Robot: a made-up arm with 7 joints. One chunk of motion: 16 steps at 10 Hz.
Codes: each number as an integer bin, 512 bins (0 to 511) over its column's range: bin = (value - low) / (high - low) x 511, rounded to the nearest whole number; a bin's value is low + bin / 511 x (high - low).
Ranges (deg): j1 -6.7..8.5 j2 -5.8..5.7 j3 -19..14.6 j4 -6.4..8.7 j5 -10.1..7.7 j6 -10.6..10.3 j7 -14.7..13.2
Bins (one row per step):
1: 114 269 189 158 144 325 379
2: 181 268 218 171 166 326 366
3: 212 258 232 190 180 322 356
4: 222 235 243 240 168 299 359
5: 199 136 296 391 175 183 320
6: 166 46 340 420 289 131 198
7: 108 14 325 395 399 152 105
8: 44 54 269 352 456 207 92
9: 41 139 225 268 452 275 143
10: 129 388 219 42 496 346 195
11: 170 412 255 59 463 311 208
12: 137 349 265 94 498 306 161
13: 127 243 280 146 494 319 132
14: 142 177 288 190 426 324 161
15: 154 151 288 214 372 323 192
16: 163 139 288 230 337 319 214
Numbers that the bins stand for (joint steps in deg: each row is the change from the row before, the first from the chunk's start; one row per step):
1: -3.309 0.254 -6.573 -1.731 -5.084 2.693 5.993
2: -1.316 0.231 -4.666 -1.347 -4.318 2.733 5.283
3: -0.394 0.006 -3.745 -0.786 -3.830 2.570 4.737
4: -0.096 -0.511 -3.022 0.692 -4.248 1.629 4.901
5: -0.781 -2.739 0.463 5.154 -4.004 -3.115 2.772
6: -1.762 -4.765 3.356 6.011 -0.033 -5.242 -3.889
7: -3.487 -5.485 2.370 5.272 3.799 -4.383 -8.967
8: -5.391 -4.585 -1.312 4.002 5.784 -2.134 -9.677
9: -5.480 -2.672 -4.205 1.519 5.645 0.648 -6.892
10: -2.863 2.932 -4.600 -5.159 7.177 3.551 -4.053
11: -1.643 3.472 -2.233 -4.657 6.028 2.120 -3.343
12: -2.625 2.054 -1.575 -3.622 7.247 1.915 -5.910
13: -2.922 -0.331 -0.589 -2.086 7.108 2.447 -7.493
14: -2.476 -1.817 -0.063 -0.786 4.739 2.652 -5.910
15: -2.119 -2.402 -0.063 -0.076 2.858 2.611 -4.217
16: -1.851 -2.672 -0.063 0.396 1.639 2.447 -3.016

